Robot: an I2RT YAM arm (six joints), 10 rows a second.
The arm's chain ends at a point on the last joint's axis. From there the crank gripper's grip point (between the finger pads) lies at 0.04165 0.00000 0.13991 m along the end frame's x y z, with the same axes.
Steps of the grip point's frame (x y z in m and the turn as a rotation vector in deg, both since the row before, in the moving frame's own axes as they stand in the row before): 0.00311, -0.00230, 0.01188, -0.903, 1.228, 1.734; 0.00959, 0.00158, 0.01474, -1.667, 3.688, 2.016; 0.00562, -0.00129, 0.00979, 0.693, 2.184, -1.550; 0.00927, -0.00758, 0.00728, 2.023, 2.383, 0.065; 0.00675, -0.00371, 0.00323, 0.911, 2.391, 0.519; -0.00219, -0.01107, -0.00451, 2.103, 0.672, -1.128; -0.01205, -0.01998, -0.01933, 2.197, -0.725, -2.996; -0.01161, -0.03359, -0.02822, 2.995, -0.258, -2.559; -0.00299, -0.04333, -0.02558, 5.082, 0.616, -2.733; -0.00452, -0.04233, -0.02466, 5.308, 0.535, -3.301
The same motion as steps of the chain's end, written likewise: 0.00017, -0.00580, 0.01283, -0.903, 1.228, 1.734; 0.00078, -0.00407, 0.01779, -1.667, 3.688, 2.016; 0.00036, 0.00159, 0.01150, 0.693, 2.184, -1.550; 0.00349, -0.00272, 0.00922, 2.023, 2.383, 0.065; 0.00094, -0.00190, 0.00510, 0.911, 2.391, 0.519; -0.00377, -0.00511, -0.00390, 2.103, 0.672, -1.128; -0.01008, -0.01248, -0.01970, 2.197, -0.725, -2.996; -0.01078, -0.02443, -0.02817, 2.995, -0.258, -2.559; -0.00415, -0.02894, -0.02449, 5.082, 0.616, -2.733; -0.00538, -0.02698, -0.02355, 5.308, 0.535, -3.301
